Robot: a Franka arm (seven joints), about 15 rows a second.
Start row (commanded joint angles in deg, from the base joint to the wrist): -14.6 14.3 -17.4 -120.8 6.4 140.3 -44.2
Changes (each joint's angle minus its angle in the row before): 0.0 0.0 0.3 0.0 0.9 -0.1 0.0; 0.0 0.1 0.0 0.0 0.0 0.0 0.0; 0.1 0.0 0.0 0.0 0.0 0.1 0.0; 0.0 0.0 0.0 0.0 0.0 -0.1 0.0; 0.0 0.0 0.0 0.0 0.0 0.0 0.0; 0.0 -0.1 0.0 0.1 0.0 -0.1 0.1; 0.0 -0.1 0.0 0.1 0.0 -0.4 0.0; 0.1 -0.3 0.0 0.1 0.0 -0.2 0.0; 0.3 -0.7 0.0 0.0 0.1 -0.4 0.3; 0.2 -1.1 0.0 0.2 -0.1 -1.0 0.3; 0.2 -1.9 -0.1 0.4 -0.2 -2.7 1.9; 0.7 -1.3 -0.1 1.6 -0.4 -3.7 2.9; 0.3 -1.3 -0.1 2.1 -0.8 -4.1 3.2; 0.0 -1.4 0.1 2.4 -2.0 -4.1 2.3; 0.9 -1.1 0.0 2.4 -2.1 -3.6 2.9; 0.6 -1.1 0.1 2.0 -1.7 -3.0 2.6; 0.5 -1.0 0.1 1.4 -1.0 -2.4 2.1
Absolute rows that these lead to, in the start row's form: -14.6 14.3 -17.1 -120.8 7.3 140.2 -44.2; -14.6 14.4 -17.1 -120.8 7.3 140.2 -44.2; -14.5 14.4 -17.1 -120.8 7.3 140.3 -44.2; -14.5 14.4 -17.1 -120.8 7.3 140.2 -44.2; -14.5 14.4 -17.1 -120.8 7.3 140.2 -44.2; -14.5 14.3 -17.1 -120.7 7.3 140.1 -44.1; -14.5 14.2 -17.1 -120.6 7.3 139.7 -44.1; -14.4 13.9 -17.1 -120.5 7.3 139.5 -44.1; -14.1 13.2 -17.1 -120.5 7.4 139.1 -43.8; -13.9 12.1 -17.1 -120.3 7.3 138.1 -43.5; -13.7 10.2 -17.2 -119.9 7.1 135.4 -41.6; -13.0 8.9 -17.3 -118.3 6.7 131.7 -38.7; -12.7 7.6 -17.4 -116.2 5.9 127.6 -35.5; -12.7 6.2 -17.3 -113.8 3.9 123.5 -33.2; -11.8 5.1 -17.3 -111.4 1.8 119.9 -30.3; -11.2 4.0 -17.2 -109.4 0.1 116.9 -27.7; -10.7 3.0 -17.1 -108.0 -0.9 114.5 -25.6
